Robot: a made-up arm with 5 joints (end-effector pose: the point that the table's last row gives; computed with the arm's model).
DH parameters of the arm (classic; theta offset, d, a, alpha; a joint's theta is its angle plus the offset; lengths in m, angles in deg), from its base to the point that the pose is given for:
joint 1: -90 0.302 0.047 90
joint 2: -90 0.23 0.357 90
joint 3: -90 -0.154 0.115 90
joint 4: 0 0.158 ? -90
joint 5: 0 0.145 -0.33 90
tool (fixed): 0 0.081 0 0
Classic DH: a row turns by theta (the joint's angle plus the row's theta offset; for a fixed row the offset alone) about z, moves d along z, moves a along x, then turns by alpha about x.
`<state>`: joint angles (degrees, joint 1 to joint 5).
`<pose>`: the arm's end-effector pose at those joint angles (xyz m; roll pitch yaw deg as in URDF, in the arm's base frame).
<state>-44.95 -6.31 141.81 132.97 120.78</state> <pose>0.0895 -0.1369 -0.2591 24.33 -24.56 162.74</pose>
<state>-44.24 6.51 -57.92 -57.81 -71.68</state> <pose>-0.0507 -0.0044 0.0116 118.29 -42.23 150.71</pose>
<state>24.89 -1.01 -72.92 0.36 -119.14</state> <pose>0.0257 -0.0455 0.1293 179.32 12.06 -155.15</pose>
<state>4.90 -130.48 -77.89 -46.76 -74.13</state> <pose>-0.0780 0.1163 0.4966 3.67 23.67 -164.82</pose>
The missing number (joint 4, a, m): 0.041
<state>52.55 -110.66 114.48 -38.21 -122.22</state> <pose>-0.7432 -0.0766 0.3837 78.02 -17.32 43.81</pose>
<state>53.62 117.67 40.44 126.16 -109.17</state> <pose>0.0757 -0.5293 0.6780 16.24 2.33 94.09</pose>
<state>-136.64 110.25 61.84 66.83 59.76</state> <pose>-0.1865 -0.0613 0.4729 -138.08 13.46 89.97</pose>
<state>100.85 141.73 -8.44 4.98 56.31</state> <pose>0.0124 -0.2749 0.2181 -133.25 -33.55 64.21</pose>
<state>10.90 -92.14 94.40 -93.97 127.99</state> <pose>0.0046 0.6048 -0.1457 -177.68 -37.80 -166.13</pose>
